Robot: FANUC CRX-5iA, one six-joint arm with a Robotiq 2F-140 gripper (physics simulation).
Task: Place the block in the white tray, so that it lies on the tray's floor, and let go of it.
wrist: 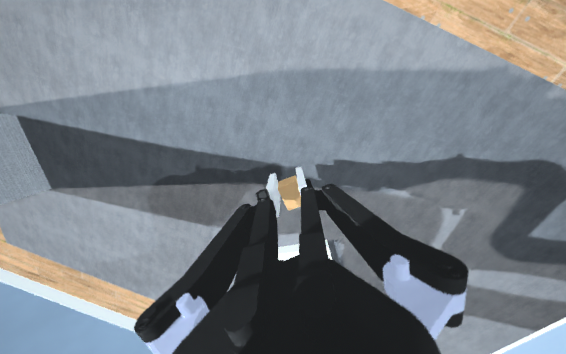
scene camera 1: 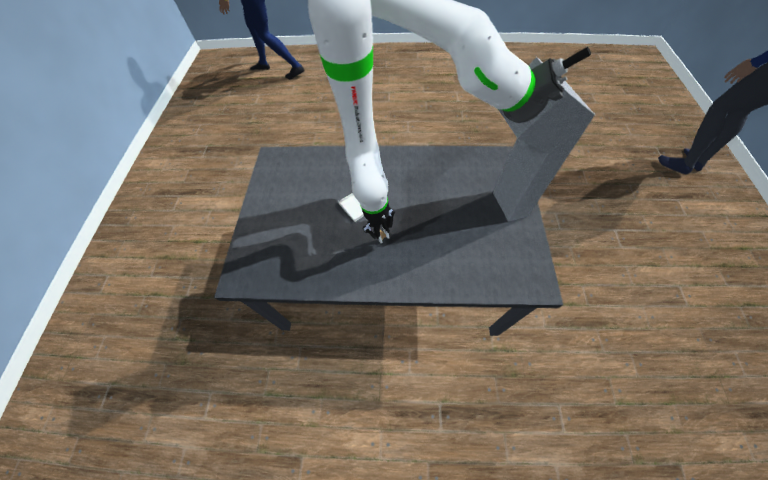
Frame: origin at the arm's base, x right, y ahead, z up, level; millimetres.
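Seen in the pictures: gripper, fingertip midpoint: (wrist: 287,179) (scene camera 1: 383,238); arm's base, link origin: (scene camera 1: 526,97).
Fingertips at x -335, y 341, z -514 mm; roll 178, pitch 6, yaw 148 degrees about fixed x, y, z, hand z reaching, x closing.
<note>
Pixels of each thing's middle, then the offset from my fingertips to it. Level surfaces: height alone.
- orange-tan block, body centre: (wrist: 291,192) (scene camera 1: 380,234) dx +6, dy +14, dz +9 mm
- white tray, body centre: (wrist: 297,269) (scene camera 1: 361,202) dx +181, dy +191, dz -76 mm
- dark grey table, surface height: dz -86 mm
The orange-tan block (scene camera 1: 382,233) (wrist: 290,193) is held between the white pads of my gripper (scene camera 1: 384,234) (wrist: 287,179), which is shut on it. The block sits tilted between the pads, above the table. The white tray (scene camera 1: 351,208) lies on the table in the scene view, behind and to the left of the gripper, and its right part is hidden by the arm. In the wrist view a part of the white tray (wrist: 288,252) shows between the finger linkages, and the gripper body hides the rest.
The dark grey table (scene camera 1: 453,271) (wrist: 200,40) carries the arm's grey pedestal (scene camera 1: 543,152) (wrist: 20,160) at its right side. Shadows of the arm fall across the table top. Two people stand on the wooden floor, at the back left and at the right.
</note>
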